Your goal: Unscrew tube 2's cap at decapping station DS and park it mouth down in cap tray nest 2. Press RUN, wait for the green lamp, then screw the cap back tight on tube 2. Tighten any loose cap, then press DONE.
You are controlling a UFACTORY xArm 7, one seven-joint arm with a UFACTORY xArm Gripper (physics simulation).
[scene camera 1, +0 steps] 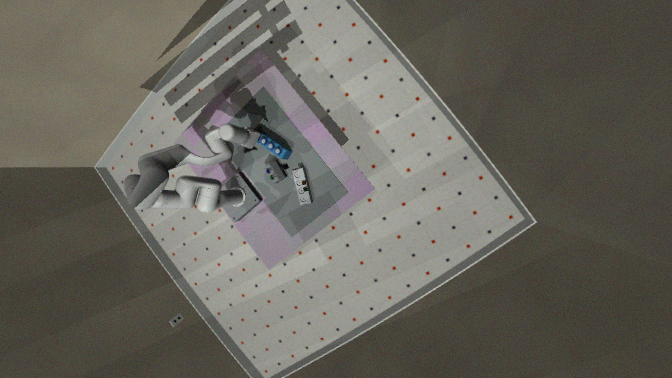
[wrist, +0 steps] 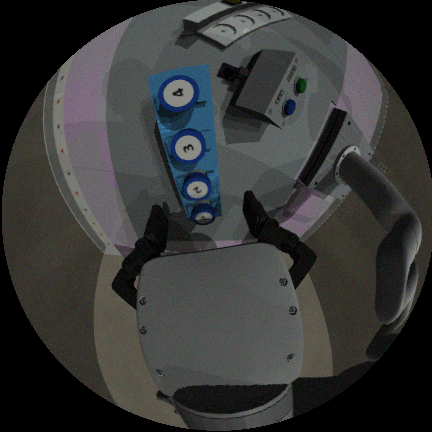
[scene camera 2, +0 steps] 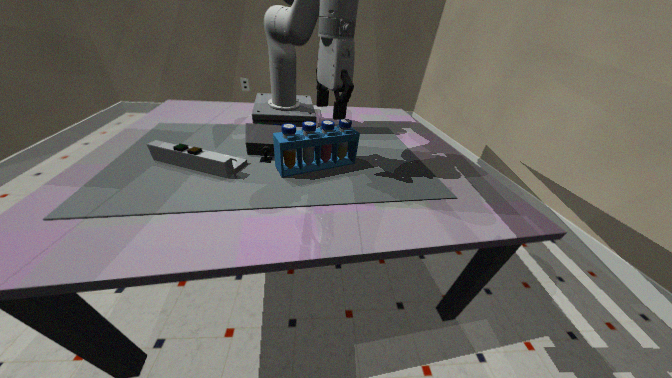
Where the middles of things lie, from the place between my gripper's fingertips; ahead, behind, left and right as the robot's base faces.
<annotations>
Right now the cap 3 (wrist: 187, 146) is 30 mm ahead of my hand, 50 mm to the right of it and 30 mm below it. Also, from my hand: cap 4 (wrist: 179, 92): 50 mm ahead, 100 mm to the right, 30 mm below; grey control box (scene camera 2: 259, 137): 40 mm behind, 170 mm to the right, 100 mm below.
</annotations>
